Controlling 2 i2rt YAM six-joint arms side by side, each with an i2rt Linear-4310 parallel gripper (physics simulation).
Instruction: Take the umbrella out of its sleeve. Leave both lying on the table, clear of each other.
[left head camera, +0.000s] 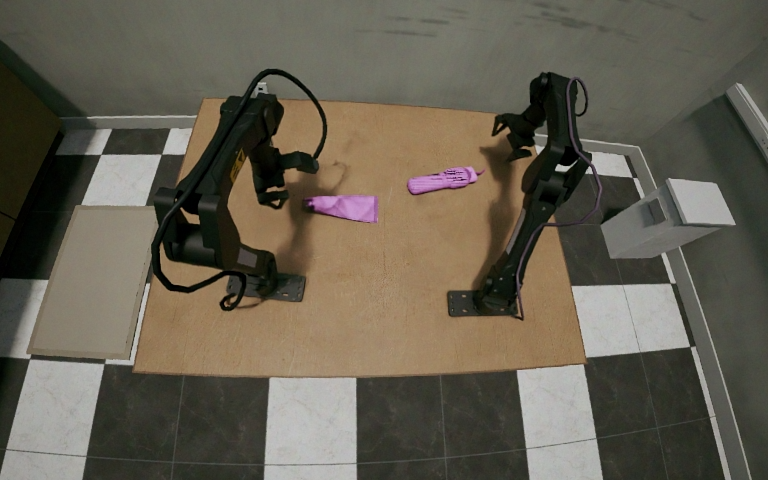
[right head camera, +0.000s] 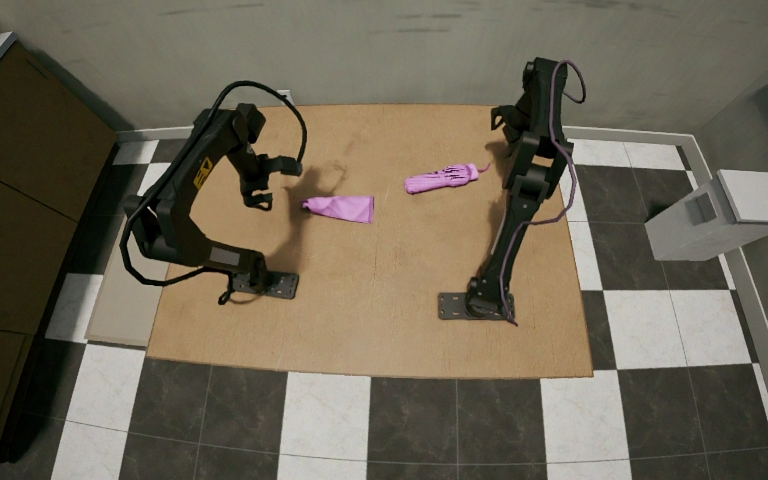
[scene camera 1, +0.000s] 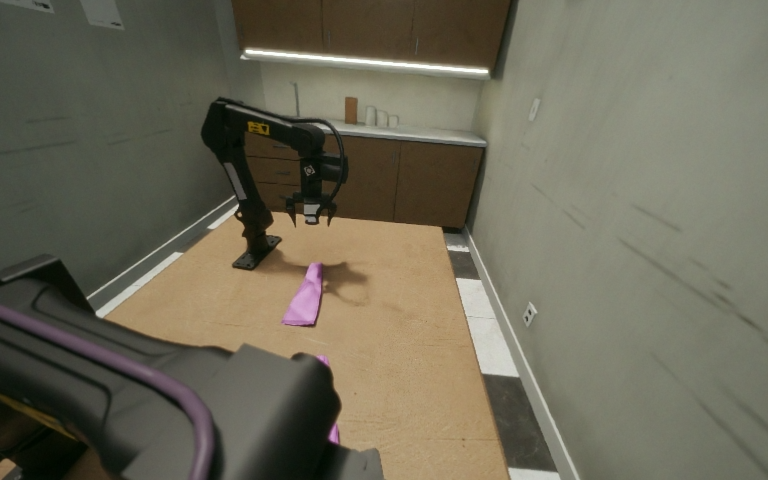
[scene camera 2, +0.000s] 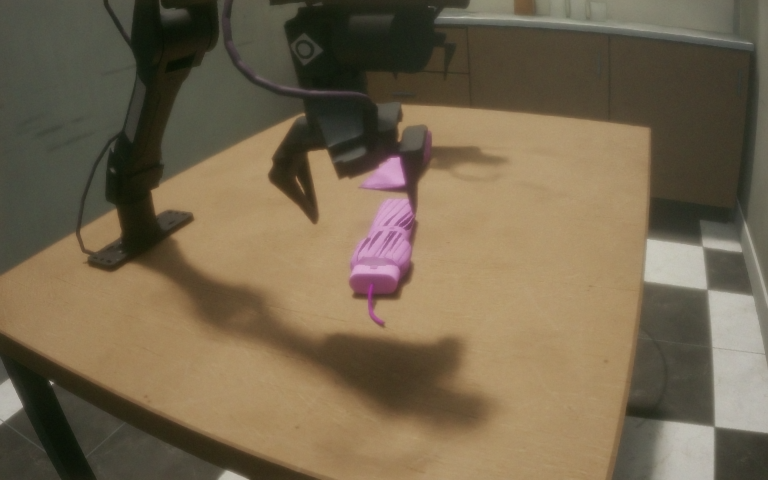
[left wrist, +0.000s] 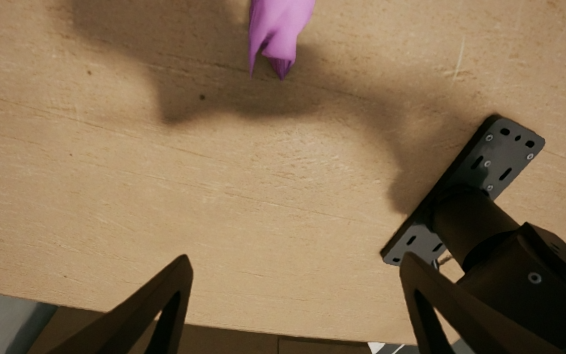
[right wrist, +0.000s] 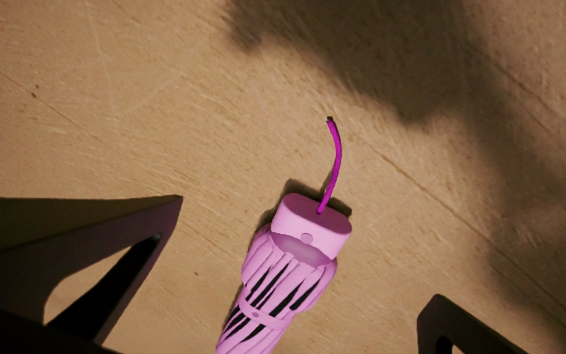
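Observation:
The pink ribbed umbrella (left head camera: 444, 181) (right head camera: 441, 178) (scene camera 2: 390, 219) (right wrist: 310, 295) lies on the table (left head camera: 362, 328), its cord pointing right in the head views. The flat pink sleeve (left head camera: 348, 208) (right head camera: 345, 208) (scene camera 1: 305, 300) (left wrist: 282, 30) lies to its left there, with a stretch of table between them. Slivers of the umbrella show behind the right arm in scene camera 1. My left gripper (left head camera: 297, 183) (scene camera 1: 312, 224) (left wrist: 295, 263) is open and empty above the table, off the sleeve's narrow end. My right gripper (left head camera: 504, 146) (scene camera 2: 365, 215) (right wrist: 305, 260) is open and empty, raised near the umbrella's cord end.
The left arm's base plate (left head camera: 291, 287) (left wrist: 450, 185) and the right arm's base plate (left head camera: 459, 303) (right head camera: 450, 305) are fixed near the table's front. A grey wall (left head camera: 396, 50) stands behind the table. A white bin (left head camera: 651, 226) stands on the floor to the right. Brown cabinets (scene camera 1: 368, 175) stand beyond the table.

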